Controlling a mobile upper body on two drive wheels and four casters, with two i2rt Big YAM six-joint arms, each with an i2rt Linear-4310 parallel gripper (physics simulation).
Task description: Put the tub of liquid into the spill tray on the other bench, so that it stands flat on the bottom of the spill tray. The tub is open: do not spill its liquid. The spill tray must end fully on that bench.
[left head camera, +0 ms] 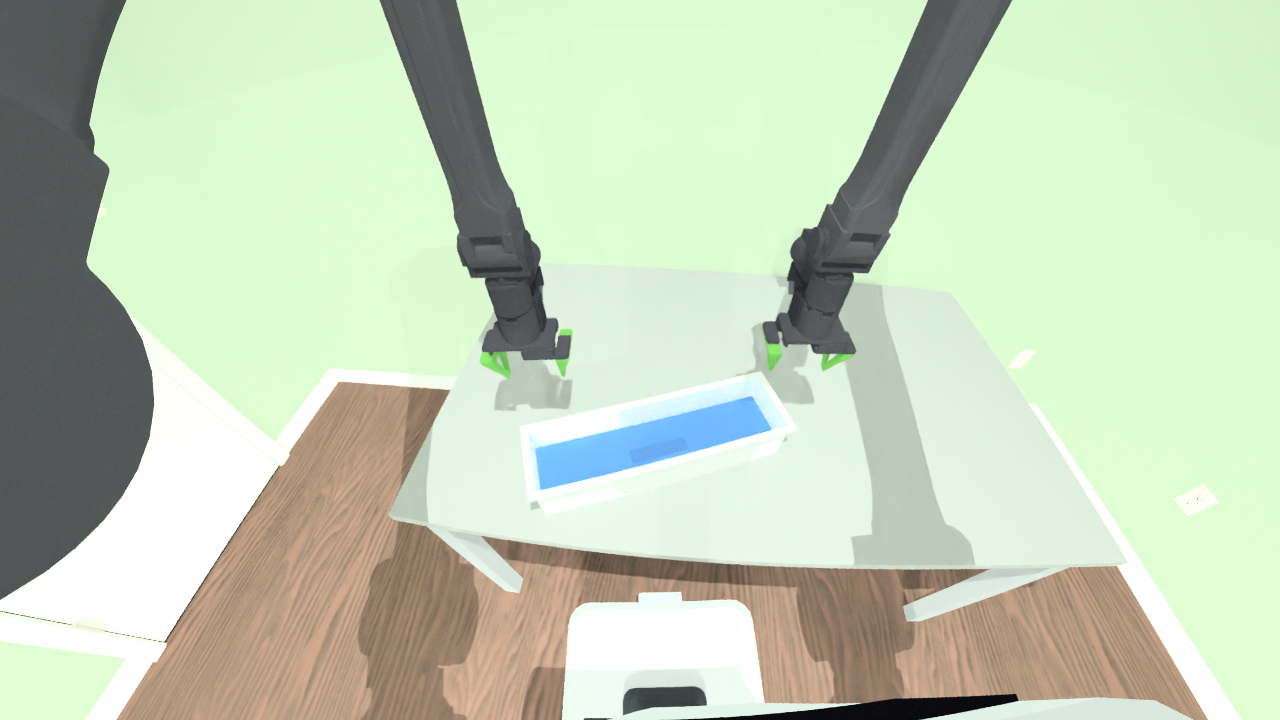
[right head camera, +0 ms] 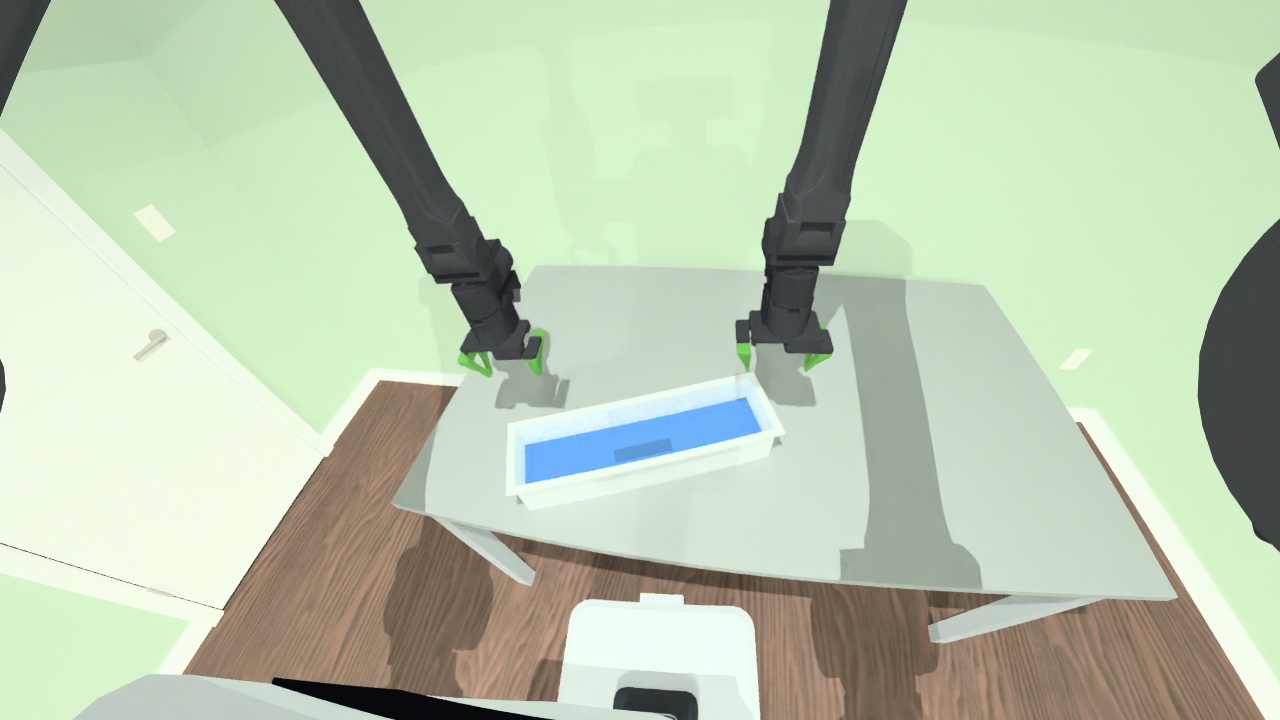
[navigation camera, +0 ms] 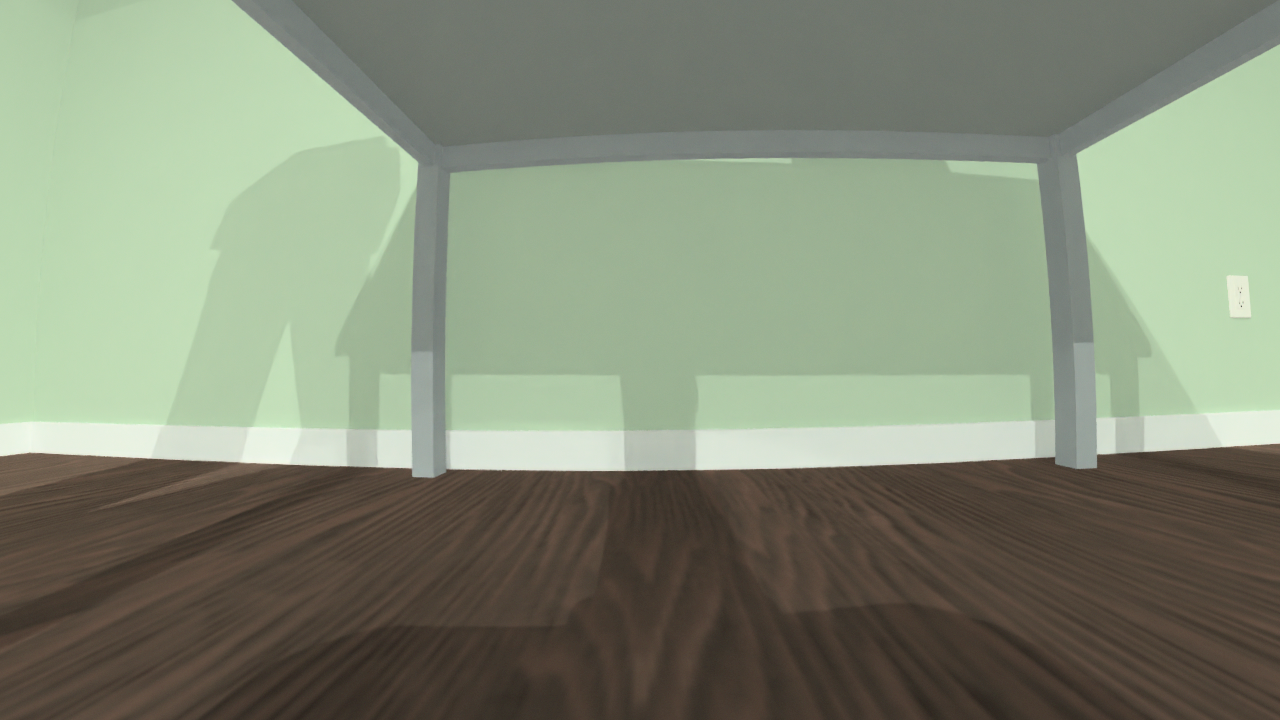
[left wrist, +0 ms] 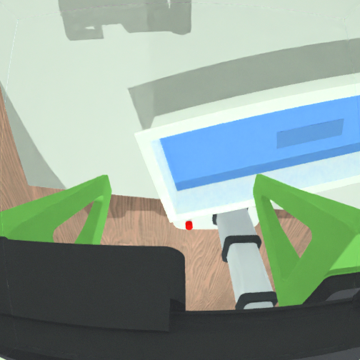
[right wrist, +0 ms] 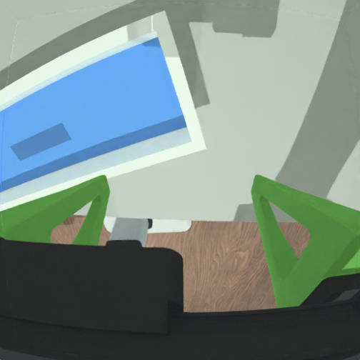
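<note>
The long white tub [left head camera: 666, 476] [right head camera: 648, 474] [left wrist: 215, 197] [right wrist: 185, 100] stands upright and slightly turned on the grey bench [left head camera: 984, 465] [right head camera: 1002, 465], toward its left part. It holds blue liquid with a darker rectangle in it. My left gripper [left head camera: 535, 374] [right head camera: 513, 372] [left wrist: 181, 182] is open and empty, above the bench beyond the tub's far left corner. My right gripper [left head camera: 799, 367] [right head camera: 778, 368] [right wrist: 180, 182] is open and empty, beyond the tub's far right corner. Neither is seen touching the tub. The spill tray and the other bench do not show in these views.
My white base [left head camera: 662, 635] [right head camera: 660, 631] stands on the wood floor [left head camera: 295, 501] in front of the bench. A green wall [left head camera: 671, 134] is behind the bench. A white door [right head camera: 98, 376] is at the left. The navigation view shows the bench's underside and two legs [navigation camera: 429, 322] [navigation camera: 1066, 313].
</note>
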